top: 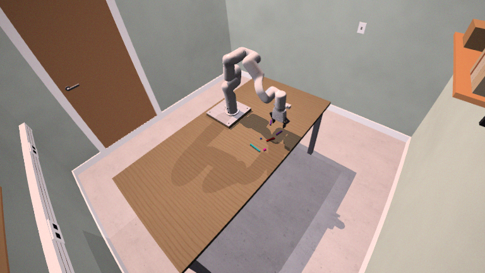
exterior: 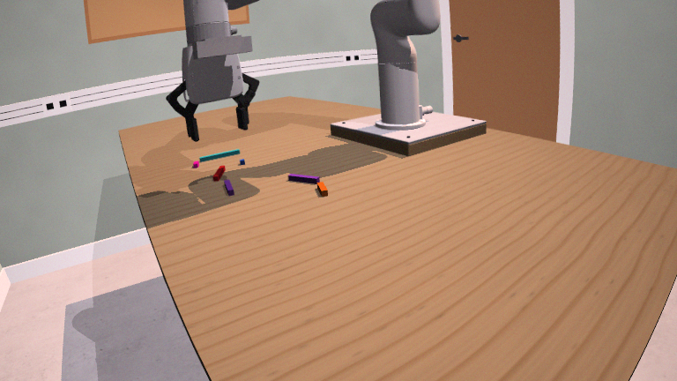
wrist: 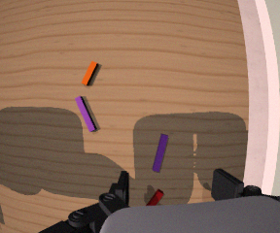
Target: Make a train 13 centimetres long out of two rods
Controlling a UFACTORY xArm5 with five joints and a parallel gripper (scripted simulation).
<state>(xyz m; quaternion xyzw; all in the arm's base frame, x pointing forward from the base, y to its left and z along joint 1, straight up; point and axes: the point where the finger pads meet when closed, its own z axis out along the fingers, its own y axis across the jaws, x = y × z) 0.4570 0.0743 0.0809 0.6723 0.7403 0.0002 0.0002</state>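
My hand is 1 cm past the red rod, 9 cm to the left of it and 10 cm above it. From my hand the other things lie so: orange rod (13 cm behind, 13 cm to the left, 10 cm below); then magenta rod (3 cm ahead, 20 cm to the right, 10 cm below); then blue rod (7 cm behind, 13 cm to the right, 10 cm below).
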